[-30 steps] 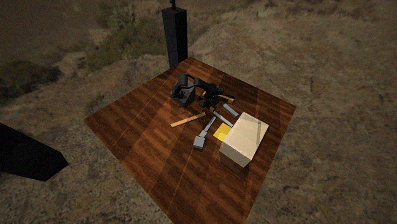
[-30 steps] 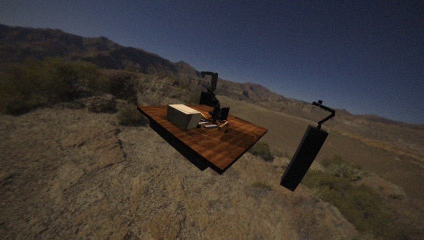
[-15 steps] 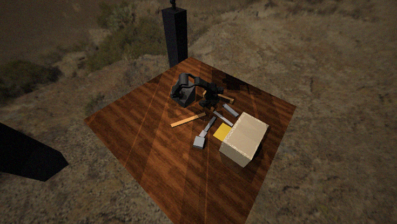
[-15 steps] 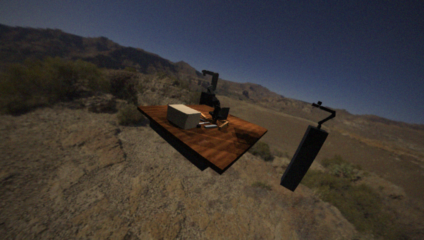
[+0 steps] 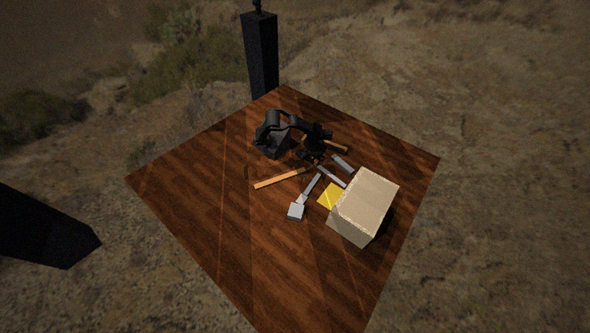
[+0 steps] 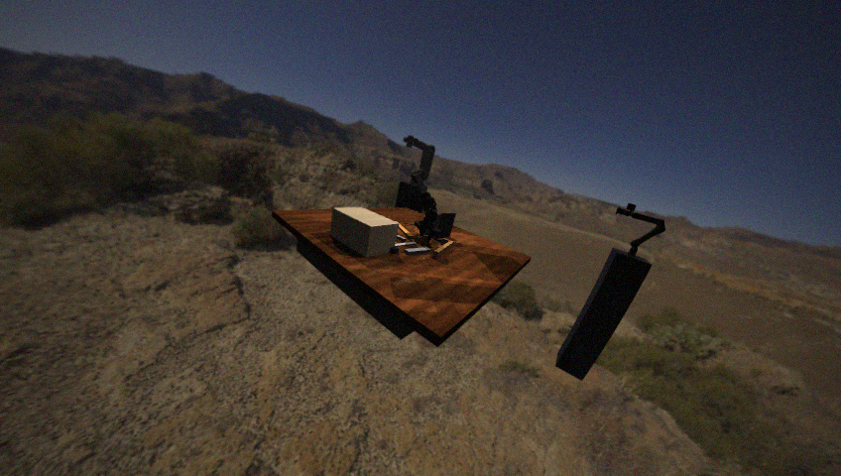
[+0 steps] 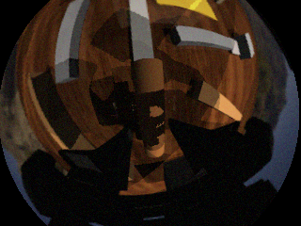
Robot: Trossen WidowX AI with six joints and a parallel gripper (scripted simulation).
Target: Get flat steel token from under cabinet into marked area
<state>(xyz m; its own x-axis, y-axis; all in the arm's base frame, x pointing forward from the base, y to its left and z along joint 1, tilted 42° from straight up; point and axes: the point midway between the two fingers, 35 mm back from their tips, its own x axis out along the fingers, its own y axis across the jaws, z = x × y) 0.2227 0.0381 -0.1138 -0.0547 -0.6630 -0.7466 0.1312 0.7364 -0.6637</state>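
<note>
The grey bar lies 180 mm ahead of my gripper tip and 90 mm to the left of it. Also, from my gripper tip: wooden stick: 30 mm behind, 220 mm to the right; then grey block: 160 mm ahead, 330 mm to the right, 10 mm above; then grey scraper: 130 mm ahead, 200 mm to the right.
</note>
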